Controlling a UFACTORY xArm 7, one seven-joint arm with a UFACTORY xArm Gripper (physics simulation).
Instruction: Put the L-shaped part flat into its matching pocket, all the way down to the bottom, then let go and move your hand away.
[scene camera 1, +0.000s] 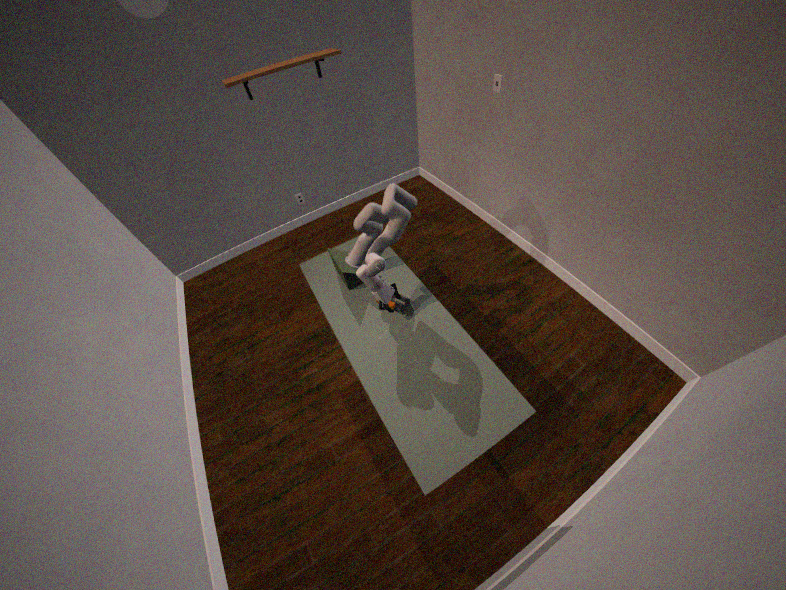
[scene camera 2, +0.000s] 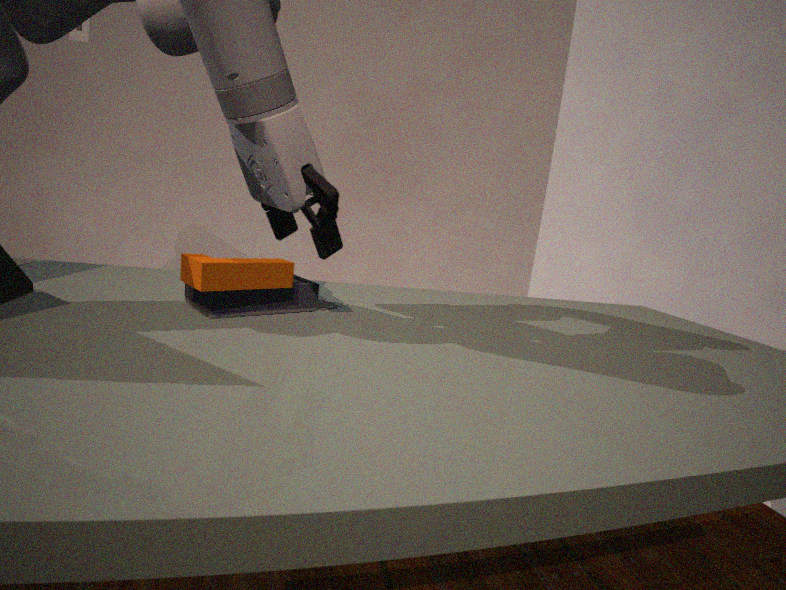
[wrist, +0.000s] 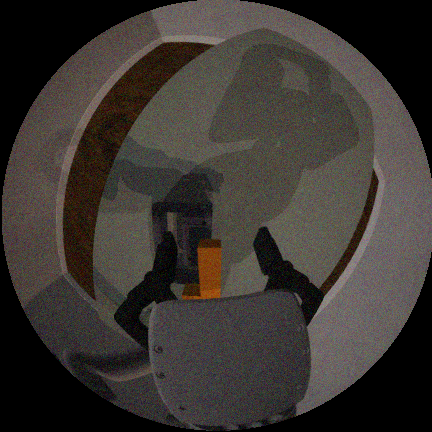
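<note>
The orange L-shaped part rests on top of the dark pocket tray, along one side of it. In the second scene view its whole height shows above the tray wall, and it looks close to level. The dark tray lies on the table; its recess shows partly in the wrist view, beside the part. My gripper is open and empty, tilted, above and apart from the part and tray. The underside of the part is hidden.
The tray stands on a long pale green table. The arm's base sits at the table's far end, with a dark green wedge-shaped thing beside it. A wooden rail is fixed to the wall.
</note>
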